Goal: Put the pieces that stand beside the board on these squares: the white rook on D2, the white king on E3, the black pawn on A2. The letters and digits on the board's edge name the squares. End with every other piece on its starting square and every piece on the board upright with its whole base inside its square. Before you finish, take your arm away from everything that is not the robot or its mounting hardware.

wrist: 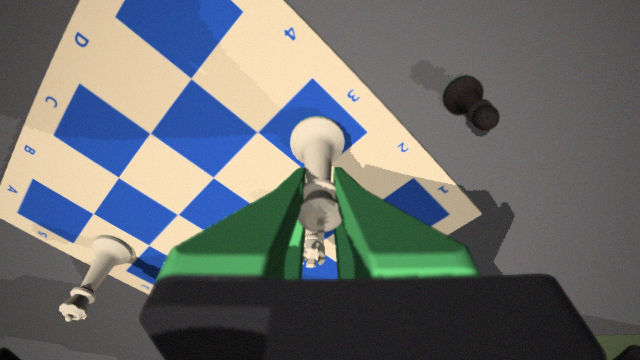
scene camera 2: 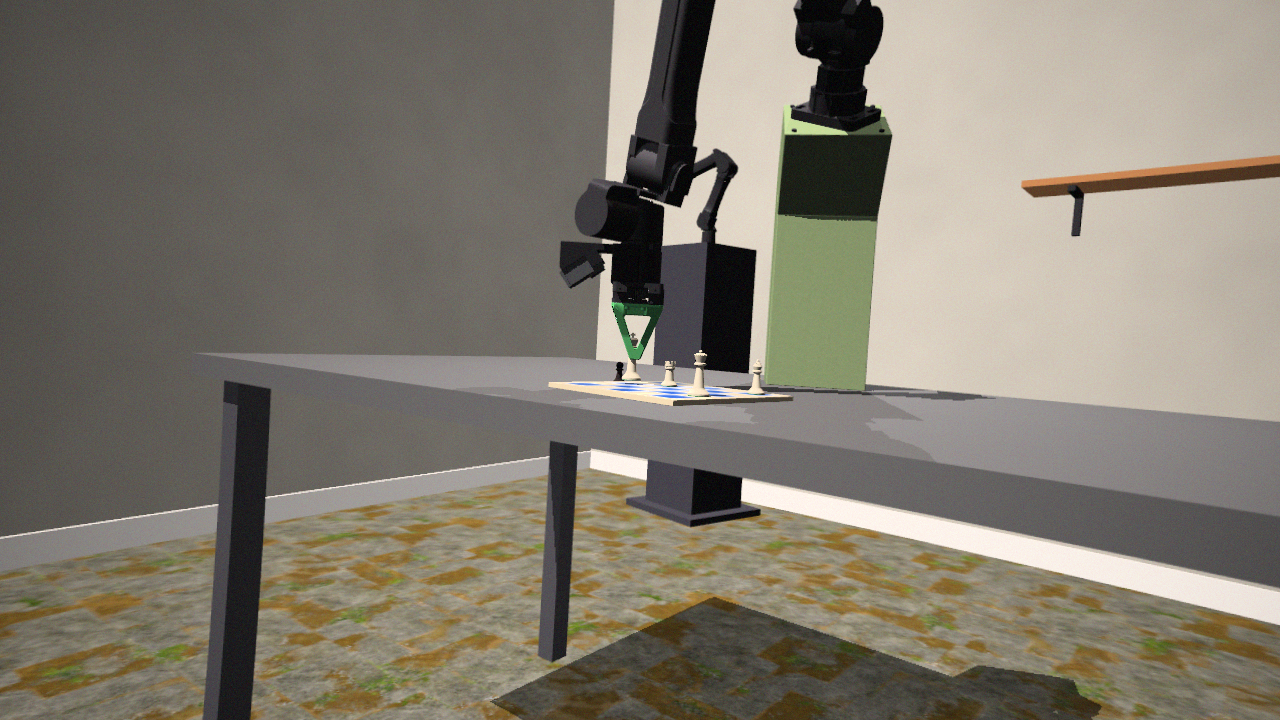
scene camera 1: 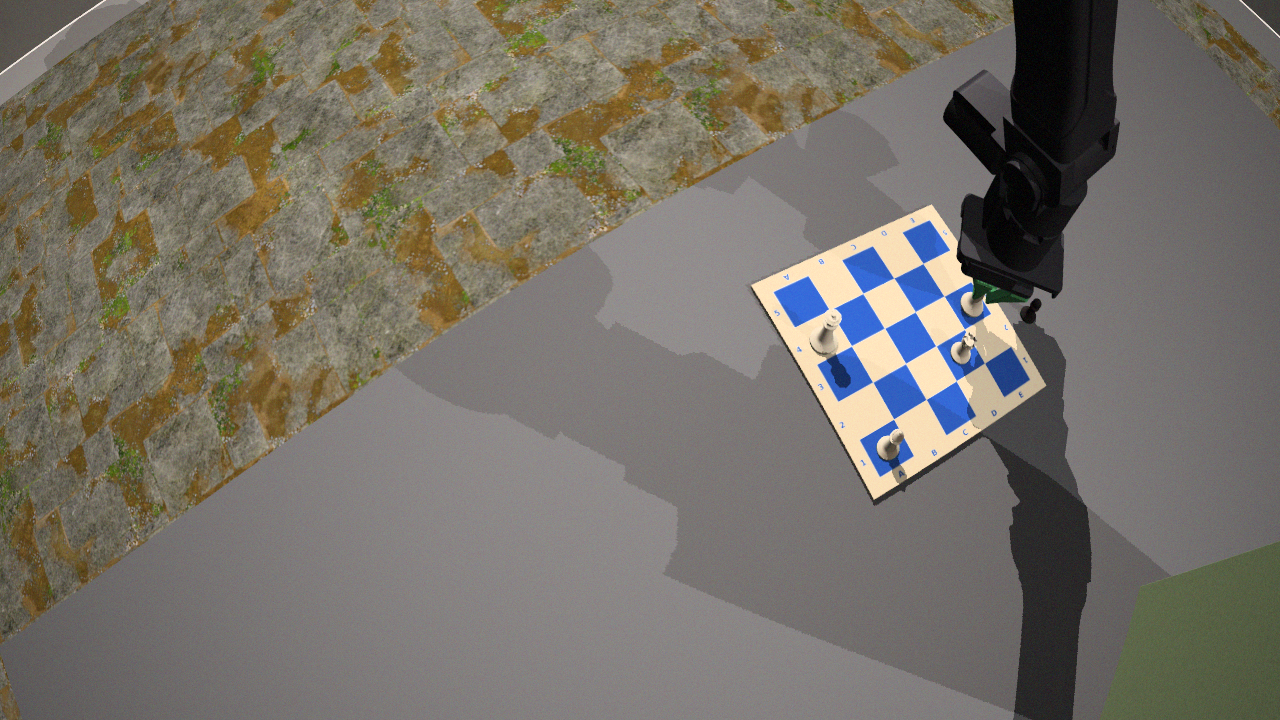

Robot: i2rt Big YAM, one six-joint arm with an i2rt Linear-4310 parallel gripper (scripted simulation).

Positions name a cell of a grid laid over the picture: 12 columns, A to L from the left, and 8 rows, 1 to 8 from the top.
Labels:
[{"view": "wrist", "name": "my gripper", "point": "F5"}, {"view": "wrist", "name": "white king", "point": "F4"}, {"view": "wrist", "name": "black pawn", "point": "I3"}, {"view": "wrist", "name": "chessboard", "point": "C3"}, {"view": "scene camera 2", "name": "my gripper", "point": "F4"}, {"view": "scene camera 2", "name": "chessboard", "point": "G5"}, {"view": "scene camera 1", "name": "my gripper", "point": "J4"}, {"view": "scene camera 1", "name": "chessboard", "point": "I4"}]

